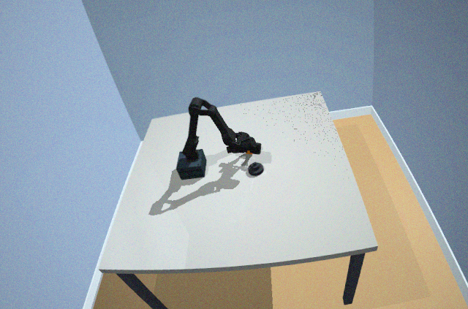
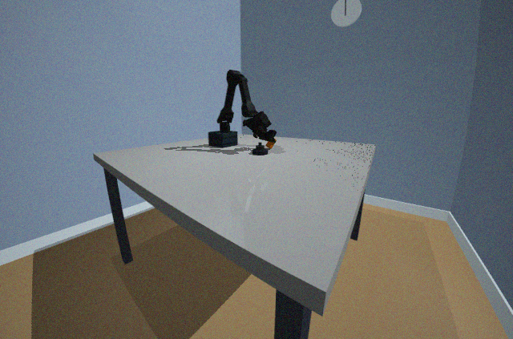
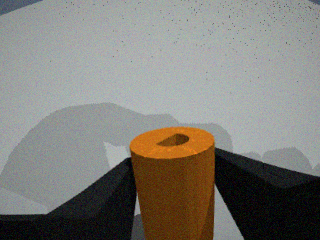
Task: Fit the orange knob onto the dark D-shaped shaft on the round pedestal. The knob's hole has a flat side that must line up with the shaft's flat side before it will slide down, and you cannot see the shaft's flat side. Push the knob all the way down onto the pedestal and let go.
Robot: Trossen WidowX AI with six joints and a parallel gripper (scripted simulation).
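The orange knob lies 10 mm behind my gripper tip, 10 mm to the right of it and 10 mm below it. Round my gripper tip: round pedestal (10 mm ahead, 170 mm to the right, 10 mm below).
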